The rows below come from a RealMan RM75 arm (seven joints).
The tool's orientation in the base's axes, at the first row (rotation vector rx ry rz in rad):
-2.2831, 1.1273, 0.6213
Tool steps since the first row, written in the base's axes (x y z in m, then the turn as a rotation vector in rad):
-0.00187, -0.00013, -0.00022, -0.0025, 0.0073, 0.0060
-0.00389, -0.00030, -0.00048, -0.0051, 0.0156, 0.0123
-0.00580, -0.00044, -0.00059, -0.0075, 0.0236, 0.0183
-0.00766, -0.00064, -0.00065, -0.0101, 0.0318, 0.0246
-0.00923, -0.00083, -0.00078, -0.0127, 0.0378, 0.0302
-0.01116, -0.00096, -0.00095, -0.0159, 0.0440, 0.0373
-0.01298, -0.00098, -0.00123, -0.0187, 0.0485, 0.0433
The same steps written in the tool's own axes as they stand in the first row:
-0.00082, 0.00165, 0.00041, -0.0092, -0.0032, 0.0004
-0.00168, 0.00345, 0.00085, -0.0193, -0.0070, 0.0012
-0.00258, 0.00512, 0.00117, -0.0288, -0.0106, 0.0021
-0.00345, 0.00675, 0.00141, -0.0388, -0.0143, 0.0028
-0.00412, 0.00817, 0.00166, -0.0471, -0.0167, 0.0027
-0.00501, 0.00986, 0.00204, -0.0567, -0.0190, 0.0017
-0.00583, 0.01142, 0.00256, -0.0645, -0.0205, 0.0004

